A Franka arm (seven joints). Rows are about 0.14 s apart.
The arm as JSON. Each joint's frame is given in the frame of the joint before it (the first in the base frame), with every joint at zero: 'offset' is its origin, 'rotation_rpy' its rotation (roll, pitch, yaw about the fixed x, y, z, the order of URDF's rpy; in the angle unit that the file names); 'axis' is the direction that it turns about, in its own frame. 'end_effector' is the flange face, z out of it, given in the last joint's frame.
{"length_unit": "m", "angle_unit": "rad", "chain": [
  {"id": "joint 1", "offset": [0.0, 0.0, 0.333], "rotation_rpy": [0.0, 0.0, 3.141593], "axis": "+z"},
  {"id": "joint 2", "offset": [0.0, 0.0, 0.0], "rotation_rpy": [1.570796, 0.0, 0.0], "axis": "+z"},
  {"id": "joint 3", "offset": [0.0, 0.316, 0.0], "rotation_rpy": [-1.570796, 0.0, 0.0], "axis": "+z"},
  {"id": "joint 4", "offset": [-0.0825, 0.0, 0.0], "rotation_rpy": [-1.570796, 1.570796, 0.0], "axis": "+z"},
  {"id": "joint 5", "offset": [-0.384, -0.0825, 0.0], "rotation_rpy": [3.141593, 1.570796, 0.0], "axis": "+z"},
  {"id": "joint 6", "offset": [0.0, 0.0, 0.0], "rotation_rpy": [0.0, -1.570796, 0.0], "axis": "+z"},
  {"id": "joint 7", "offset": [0.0, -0.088, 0.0], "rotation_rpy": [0.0, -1.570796, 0.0], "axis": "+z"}
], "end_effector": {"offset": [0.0, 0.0, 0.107], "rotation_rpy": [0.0, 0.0, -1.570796]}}
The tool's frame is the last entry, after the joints.
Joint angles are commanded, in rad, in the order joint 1, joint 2, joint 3, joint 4, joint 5, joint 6, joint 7. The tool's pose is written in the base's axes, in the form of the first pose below.
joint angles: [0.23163 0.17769 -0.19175 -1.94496 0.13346 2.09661 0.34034]
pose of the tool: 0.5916 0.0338 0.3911 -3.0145 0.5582 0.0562
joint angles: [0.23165 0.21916 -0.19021 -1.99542 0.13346 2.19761 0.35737]
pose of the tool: 0.5913 0.0326 0.3528 -3.0200 0.5976 0.0378
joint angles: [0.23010 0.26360 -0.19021 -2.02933 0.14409 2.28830 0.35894]
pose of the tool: 0.5916 0.0301 0.3200 -3.0193 0.6236 0.0150
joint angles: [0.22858 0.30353 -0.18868 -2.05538 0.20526 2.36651 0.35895]
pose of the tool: 0.5910 0.0288 0.2926 -2.9726 0.6897 0.0024
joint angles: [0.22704 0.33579 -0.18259 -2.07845 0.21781 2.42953 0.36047]
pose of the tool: 0.5883 0.0290 0.2697 -2.9705 0.7093 -0.0112
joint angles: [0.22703 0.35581 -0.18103 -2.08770 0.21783 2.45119 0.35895]
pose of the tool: 0.5860 0.0287 0.2563 -2.9788 0.7106 -0.0028
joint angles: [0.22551 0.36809 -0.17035 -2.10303 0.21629 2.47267 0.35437]
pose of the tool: 0.5816 0.0327 0.2447 -2.9874 0.6947 0.0063
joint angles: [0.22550 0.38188 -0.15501 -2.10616 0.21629 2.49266 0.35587]
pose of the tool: 0.5807 0.0407 0.2368 -2.9906 0.6779 0.0042
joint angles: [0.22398 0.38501 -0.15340 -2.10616 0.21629 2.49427 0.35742]
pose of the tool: 0.5806 0.0406 0.2350 -2.9906 0.6806 0.0065
